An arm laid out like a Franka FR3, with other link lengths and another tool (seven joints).
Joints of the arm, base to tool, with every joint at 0 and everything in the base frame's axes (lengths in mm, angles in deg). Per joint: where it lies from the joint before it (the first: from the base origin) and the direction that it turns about. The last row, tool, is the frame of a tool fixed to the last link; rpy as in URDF.
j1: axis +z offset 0 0 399.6
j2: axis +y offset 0 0 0
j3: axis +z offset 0 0 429.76
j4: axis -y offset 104.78 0 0
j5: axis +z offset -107.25 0 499.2
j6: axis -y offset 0 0 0
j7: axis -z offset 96.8 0 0
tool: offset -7 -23 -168.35 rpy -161.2 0 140.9
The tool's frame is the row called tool.
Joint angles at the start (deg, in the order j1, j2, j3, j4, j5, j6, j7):
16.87, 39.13, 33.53, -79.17, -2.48, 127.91, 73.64
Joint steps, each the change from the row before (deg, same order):
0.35, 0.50, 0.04, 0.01, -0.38, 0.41, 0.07
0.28, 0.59, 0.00, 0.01, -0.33, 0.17, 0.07
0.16, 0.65, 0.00, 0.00, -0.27, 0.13, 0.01
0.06, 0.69, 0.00, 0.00, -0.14, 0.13, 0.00
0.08, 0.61, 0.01, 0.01, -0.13, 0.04, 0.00
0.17, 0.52, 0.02, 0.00, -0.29, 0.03, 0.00
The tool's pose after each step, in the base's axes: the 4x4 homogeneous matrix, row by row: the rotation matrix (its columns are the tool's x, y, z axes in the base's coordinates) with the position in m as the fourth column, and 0 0 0 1 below. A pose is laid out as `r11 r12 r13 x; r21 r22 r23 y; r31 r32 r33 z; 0 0 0 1`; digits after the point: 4 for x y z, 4 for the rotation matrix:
-0.3406 0.8790 -0.3335 0.6892; 0.8598 0.4348 0.2678 0.6441; 0.3804 -0.1955 -0.9039 0.4418; 0 0 0 1
-0.3434 0.8761 -0.3384 0.6872; 0.8597 0.4383 0.2624 0.6476; 0.3782 -0.2008 -0.9037 0.4333; 0 0 0 1
-0.3444 0.8732 -0.3447 0.6863; 0.8600 0.4407 0.2571 0.6495; 0.3764 -0.2079 -0.9028 0.4238; 0 0 0 1
-0.3425 0.8709 -0.3524 0.6862; 0.8609 0.4411 0.2535 0.6503; 0.3763 -0.2165 -0.9009 0.4137; 0 0 0 1
-0.3414 0.8682 -0.3601 0.6856; 0.8616 0.4422 0.2494 0.6513; 0.3757 -0.2251 -0.8990 0.4048; 0 0 0 1
-0.3441 0.8649 -0.3655 0.6839; 0.8616 0.4455 0.2431 0.6533; 0.3731 -0.2312 -0.8985 0.3971; 0 0 0 1

